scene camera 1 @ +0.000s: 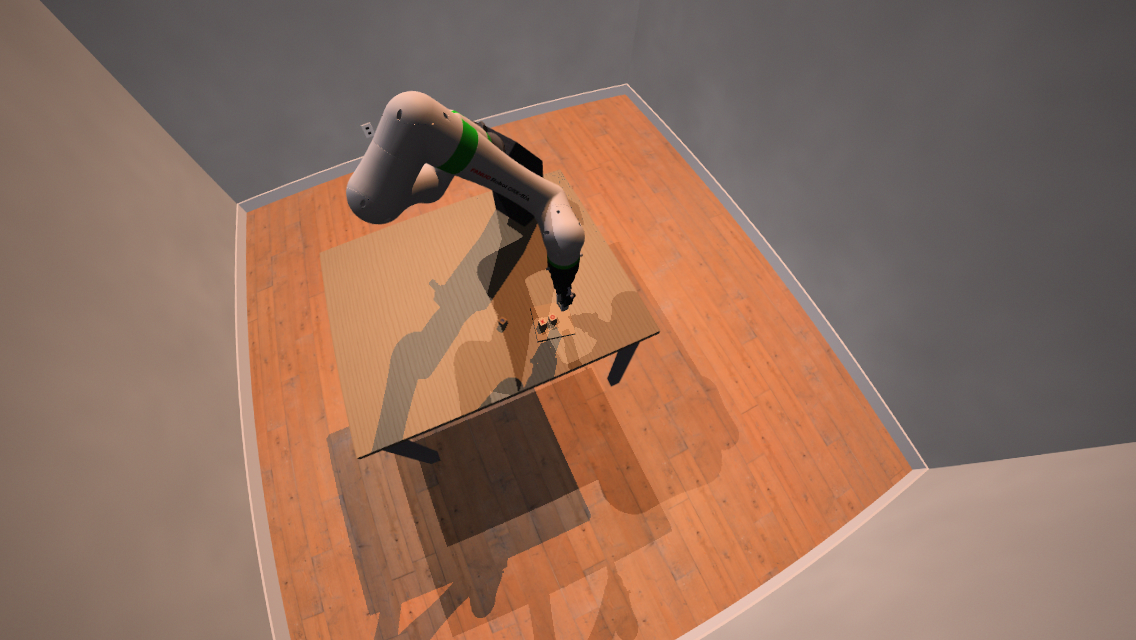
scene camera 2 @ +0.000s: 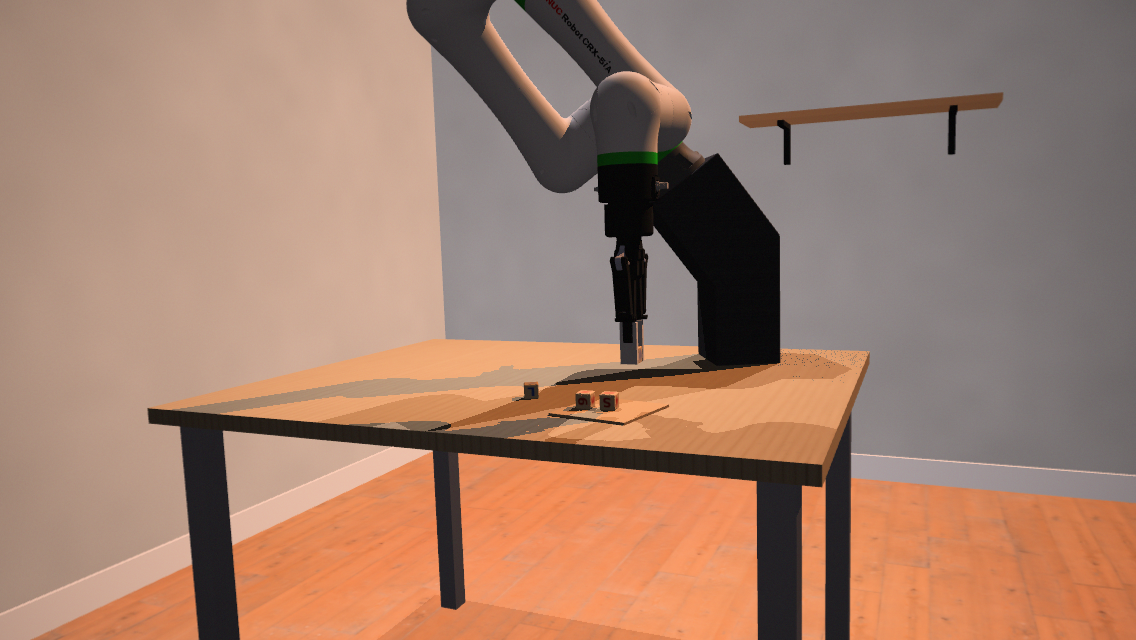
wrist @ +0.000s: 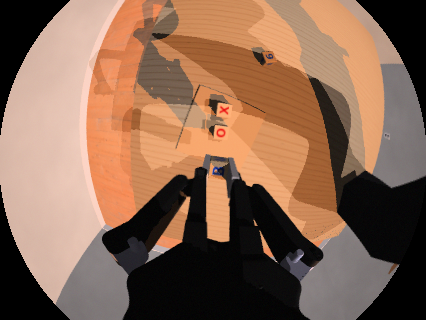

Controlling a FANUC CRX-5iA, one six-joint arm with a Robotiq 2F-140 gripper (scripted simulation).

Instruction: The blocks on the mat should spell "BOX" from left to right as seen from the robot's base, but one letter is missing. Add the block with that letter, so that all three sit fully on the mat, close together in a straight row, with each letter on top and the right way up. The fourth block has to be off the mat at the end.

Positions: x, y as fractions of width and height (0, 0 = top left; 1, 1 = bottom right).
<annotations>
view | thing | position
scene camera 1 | tan mat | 0.50, 0.51
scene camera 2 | my gripper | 0.56, 0.57
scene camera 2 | tan mat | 0.55, 0.64
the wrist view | my gripper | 0.51, 0.51
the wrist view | tan mat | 0.46, 0.44
</annotations>
